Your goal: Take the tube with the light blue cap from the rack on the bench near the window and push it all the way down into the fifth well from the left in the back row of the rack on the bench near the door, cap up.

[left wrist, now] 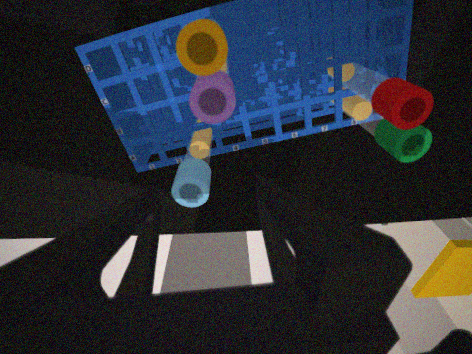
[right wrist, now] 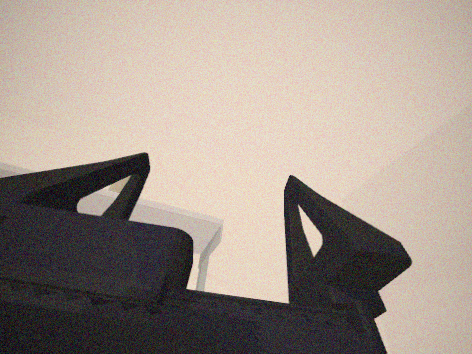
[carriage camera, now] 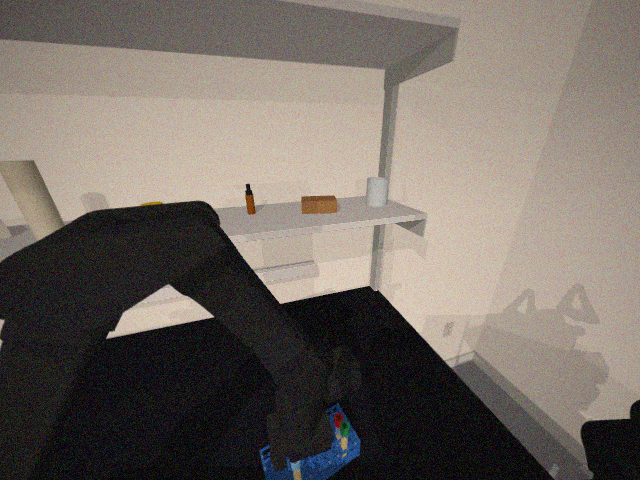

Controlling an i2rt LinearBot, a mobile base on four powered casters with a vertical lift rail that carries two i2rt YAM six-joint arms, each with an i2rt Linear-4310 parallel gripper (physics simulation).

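Observation:
The tube with the light blue cap stands cap up in the front row of a blue rack on a black bench. My left gripper is partly open and empty, over the front of this rack. In the left wrist view the cap appears between its dark fingertips, closer to the left one; whether a finger touches it is too dark to tell. My right gripper is wide open and empty, facing a bare wall, away from the rack. The rack near the door does not show.
An orange-capped tube and a purple-capped tube stand behind the light blue one. A red-capped tube and a green-capped tube stand at the right end. A shelf holds a brown bottle, a box and a cylinder.

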